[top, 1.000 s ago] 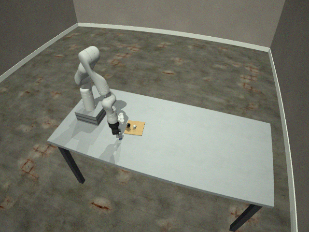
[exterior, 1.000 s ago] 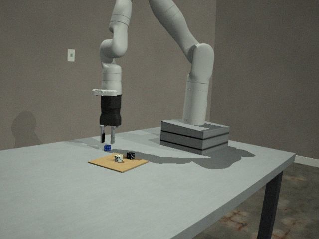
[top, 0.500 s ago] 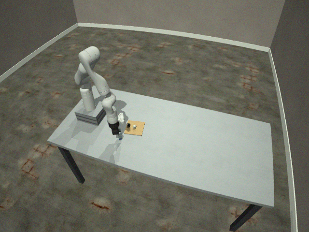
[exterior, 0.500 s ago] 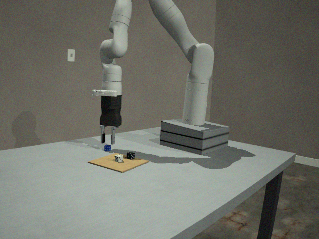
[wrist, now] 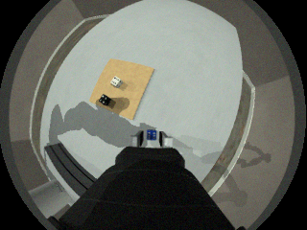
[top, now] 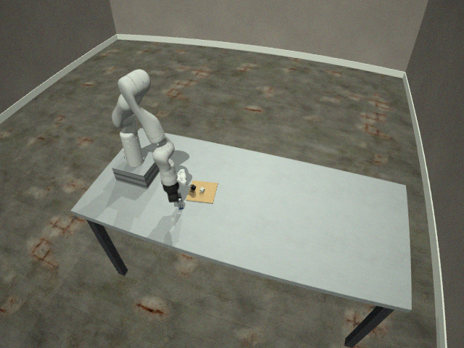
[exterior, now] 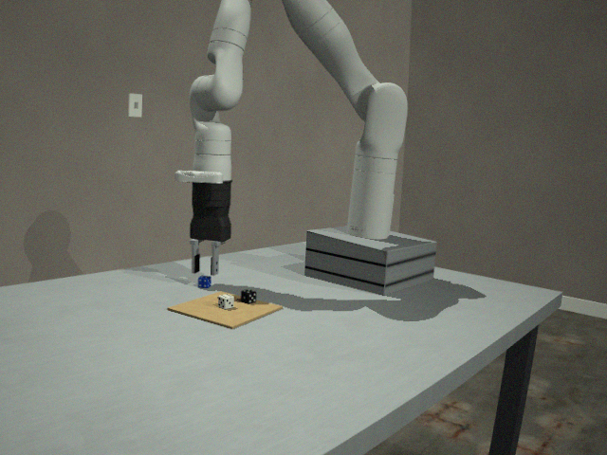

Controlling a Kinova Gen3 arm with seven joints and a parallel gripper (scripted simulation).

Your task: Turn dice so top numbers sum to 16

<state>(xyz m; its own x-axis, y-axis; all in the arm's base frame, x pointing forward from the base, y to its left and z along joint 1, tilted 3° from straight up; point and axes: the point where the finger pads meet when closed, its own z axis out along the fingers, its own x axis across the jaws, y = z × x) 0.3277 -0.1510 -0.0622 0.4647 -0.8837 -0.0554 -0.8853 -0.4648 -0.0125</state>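
The blue die is 40 mm below my hand. Also, from my hand: tan mat 60 mm ahead, 130 mm to the left, 40 mm below; then white die 60 mm ahead, 130 mm to the left, 30 mm below; then black die 10 mm ahead, 140 mm to the left, 30 mm below.
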